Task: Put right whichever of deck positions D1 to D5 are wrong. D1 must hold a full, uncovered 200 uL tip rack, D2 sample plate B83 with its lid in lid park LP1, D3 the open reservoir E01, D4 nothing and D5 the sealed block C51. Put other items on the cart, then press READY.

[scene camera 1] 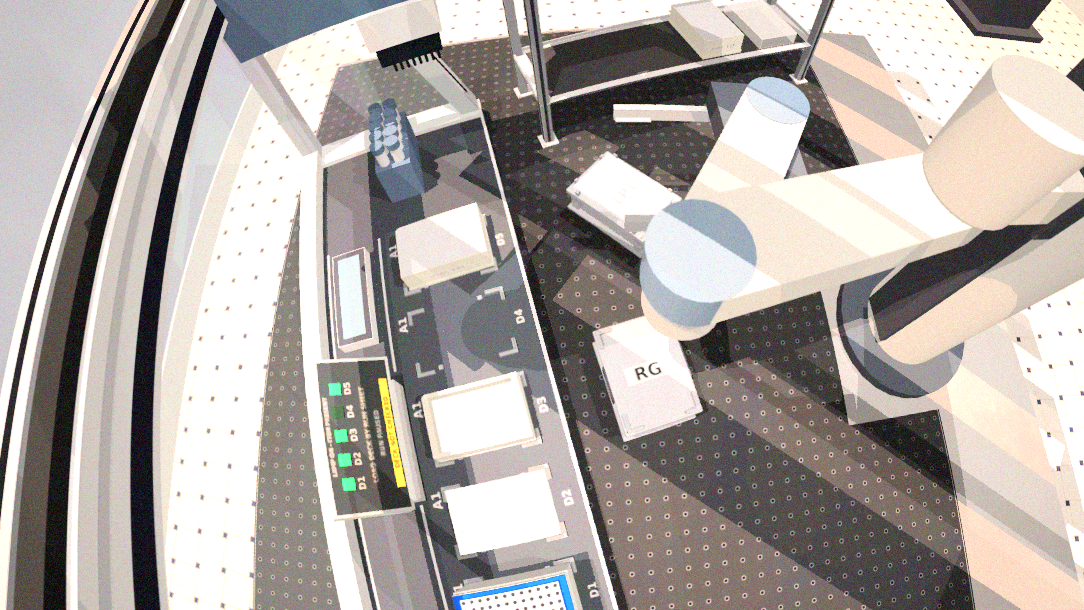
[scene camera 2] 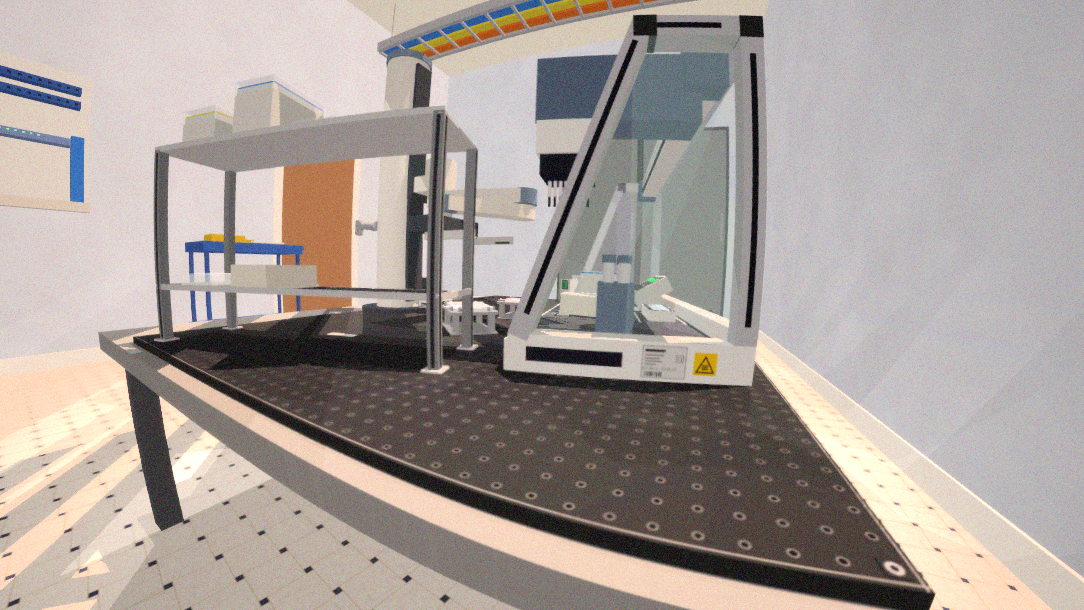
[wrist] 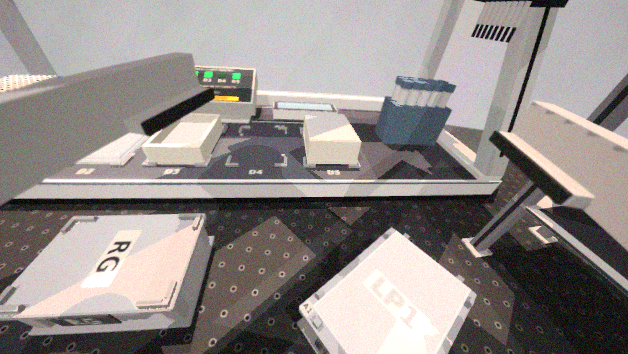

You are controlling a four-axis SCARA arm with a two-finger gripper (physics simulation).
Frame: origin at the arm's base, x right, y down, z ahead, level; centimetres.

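Seen in the pictures: gripper, fingertip midpoint: [scene camera 1: 619, 162] [scene camera 2: 495, 237] [wrist: 350, 95]; arm's base, link origin: [scene camera 1: 899, 324] [scene camera 2: 398, 310].
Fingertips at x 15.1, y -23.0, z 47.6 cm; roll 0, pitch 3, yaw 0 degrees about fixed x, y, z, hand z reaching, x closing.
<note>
Offsets run from my fingertips to a thing's top centre. "spot": to the spot under its first point.
My gripper [wrist: 350, 95] is open and empty in the wrist view, its fingers above the RG and LP1 stands. At D1 a blue rack @[spot: dx -45.9, dy +7.4, dz +13.7 cm] [scene camera 1: 519, 594] shows its hole grid, partly cut off. A white plate @[dx -37.0, dy +15.7, dz +16.7 cm] [scene camera 1: 504, 512] [wrist: 111, 150] lies at D2; I cannot tell whether it is lidded. The open cream reservoir @[dx -24.8, dy +14.0, dz +19.3 cm] [scene camera 1: 485, 450] [wrist: 175, 155] sits at D3. D4 @[spot: dx -11.9, dy +17.2, dz +20.6 cm] [scene camera 1: 469, 326] [wrist: 256, 157] is empty. A cream block @[dx -0.5, dy +12.4, dz +24.2 cm] [scene camera 1: 443, 244] [wrist: 331, 149] sits at D5, its label unreadable. Lid park LP1 @[spot: dx +7.6, dy +15.9, dz -0.8 cm] [scene camera 1: 614, 189] [wrist: 410, 285] shows no lid on top.
The RG stand [scene camera 1: 648, 398] [wrist: 165, 260] is beside LP1. The panel [scene camera 1: 367, 440] [wrist: 250, 95] has green lamps for D1, D2, D3, D5. A blue tube rack @[spot: dx +10.8, dy +11.9, dz +31.3 cm] [scene camera 1: 399, 178] [wrist: 412, 122] stands past D5. The shelf unit [scene camera 1: 539, 83] [scene camera 2: 435, 250] holds boxes.
</note>
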